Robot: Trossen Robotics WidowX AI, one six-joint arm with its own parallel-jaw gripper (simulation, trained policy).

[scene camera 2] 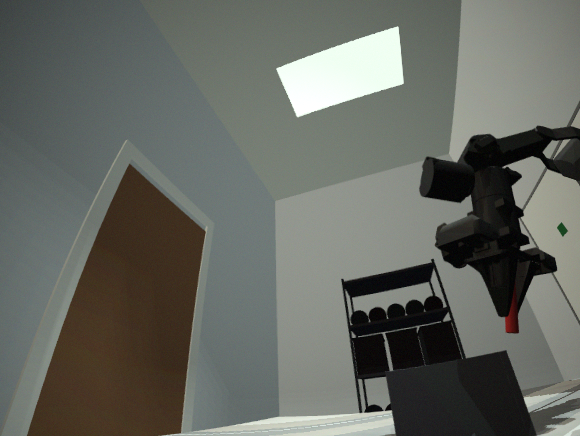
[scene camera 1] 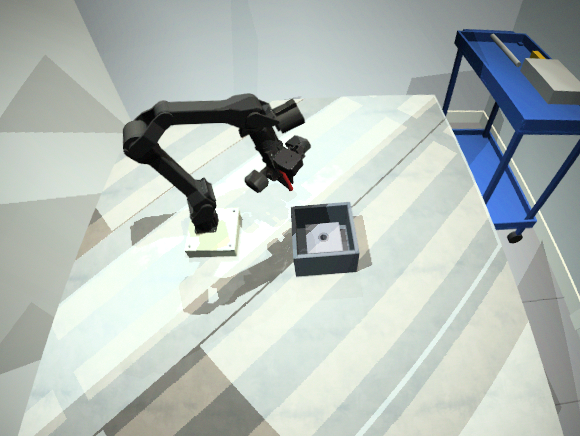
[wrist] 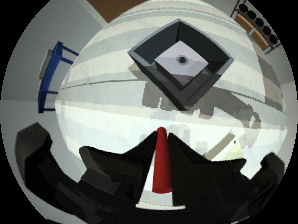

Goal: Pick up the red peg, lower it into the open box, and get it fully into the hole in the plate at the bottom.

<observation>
In view: the gripper [scene camera 2: 507, 317], a dark box [scene camera 1: 305, 264], a red peg [wrist: 162, 181] and a pale plate [scene camera 1: 321, 238].
The dark box shows as well in the wrist view [wrist: 143, 53]. The pale plate shows as well in the wrist view [wrist: 181, 64]. The gripper is seen too in scene camera 1 [scene camera 1: 289, 185] and in the wrist view [wrist: 162, 135]. Scene camera 2 does not show the pale plate, which is hidden by the dark box.
</observation>
